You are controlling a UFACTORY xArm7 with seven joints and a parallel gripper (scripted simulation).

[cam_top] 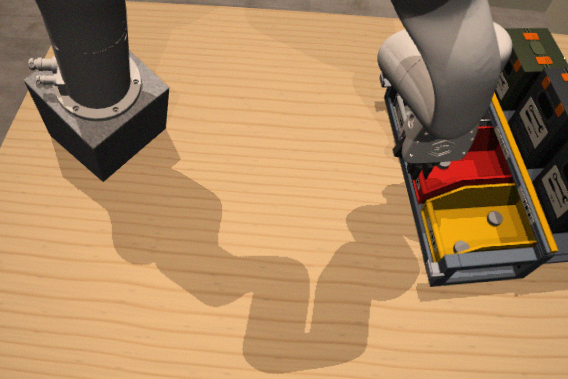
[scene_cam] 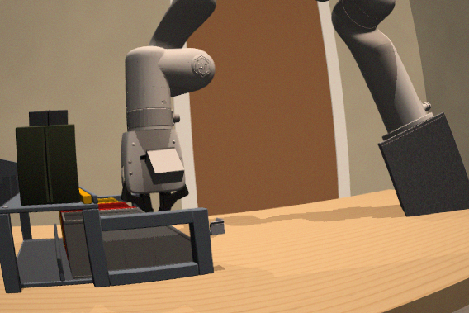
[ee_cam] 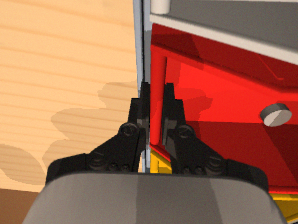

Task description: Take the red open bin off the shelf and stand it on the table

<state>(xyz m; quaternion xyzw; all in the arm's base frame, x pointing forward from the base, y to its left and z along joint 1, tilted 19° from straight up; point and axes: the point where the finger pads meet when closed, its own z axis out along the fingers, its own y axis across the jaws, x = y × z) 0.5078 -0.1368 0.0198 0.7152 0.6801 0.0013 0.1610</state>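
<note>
The red open bin is 8 cm ahead of my hand and 1 cm to the right of it. From my hand the other things lie so: dark box: 19 cm ahead, 10 cm to the left, 10 cm above; then yellow open bin: 12 cm to the right, 7 cm ahead.
</note>
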